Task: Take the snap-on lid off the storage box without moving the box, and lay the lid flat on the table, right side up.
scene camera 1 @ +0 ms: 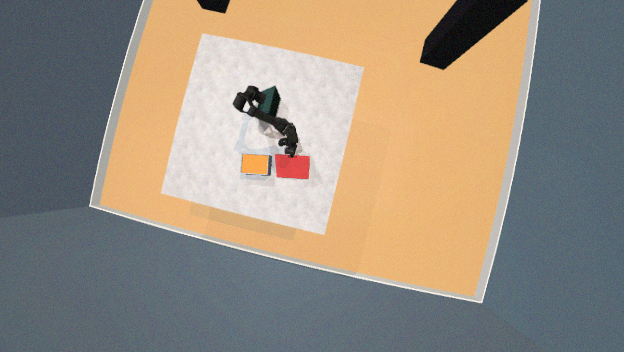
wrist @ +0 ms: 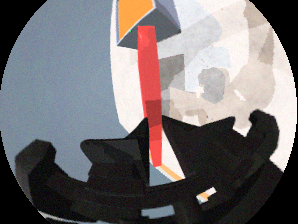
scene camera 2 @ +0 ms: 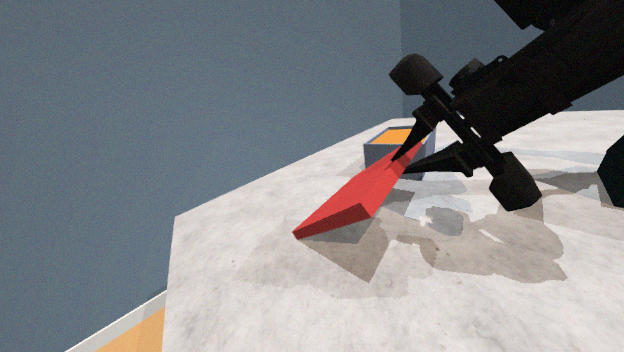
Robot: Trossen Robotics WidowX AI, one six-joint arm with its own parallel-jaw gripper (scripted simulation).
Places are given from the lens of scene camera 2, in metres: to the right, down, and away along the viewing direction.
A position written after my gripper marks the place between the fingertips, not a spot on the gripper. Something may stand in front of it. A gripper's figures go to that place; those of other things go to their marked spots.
my gripper point(scene camera 2: 397, 165): 0.12, -0.01, 0.23
red lid point(scene camera 2: 358, 200): 0.05, 0.03, 0.17
